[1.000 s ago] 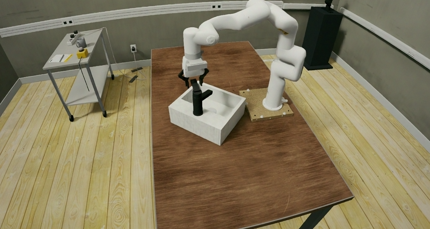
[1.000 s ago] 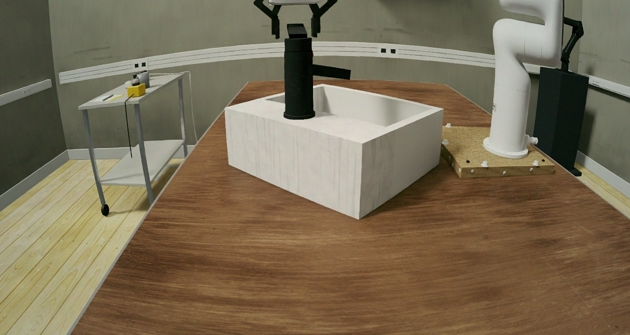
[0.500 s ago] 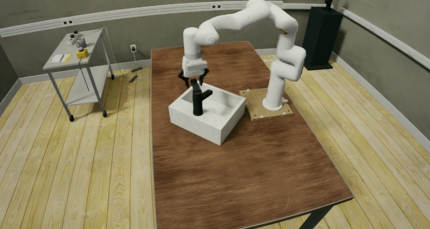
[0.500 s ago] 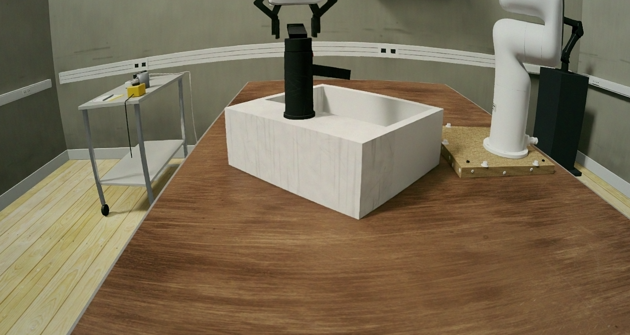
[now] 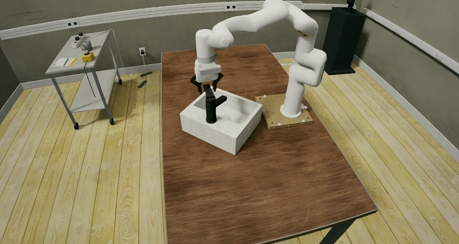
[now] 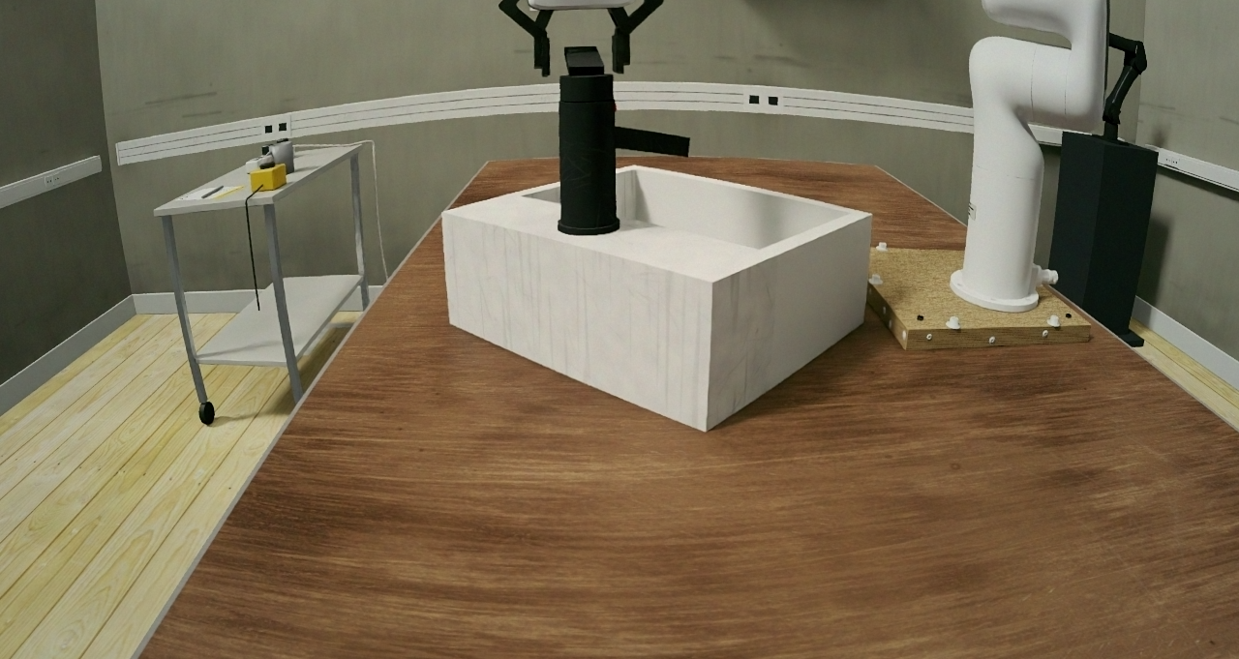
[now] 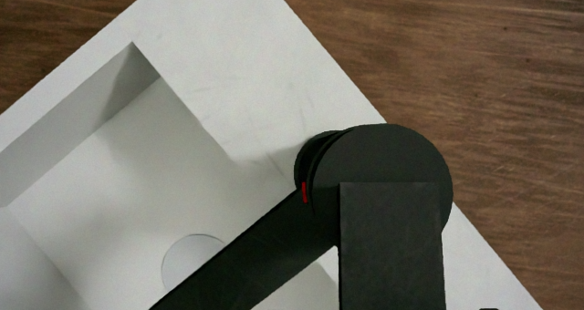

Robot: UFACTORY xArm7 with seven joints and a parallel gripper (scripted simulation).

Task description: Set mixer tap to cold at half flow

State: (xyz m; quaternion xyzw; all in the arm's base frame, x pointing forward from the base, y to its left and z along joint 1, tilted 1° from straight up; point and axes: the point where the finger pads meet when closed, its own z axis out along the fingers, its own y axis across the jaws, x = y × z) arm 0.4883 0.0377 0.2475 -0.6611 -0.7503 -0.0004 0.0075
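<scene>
Now: hand 20 mm to the right of the lever. Round my hand: black mixer tap 50 mm below, 30 mm to the left, 20 mm behind; then white sink block 240 mm below, 90 mm behind, 30 mm to the right.
</scene>
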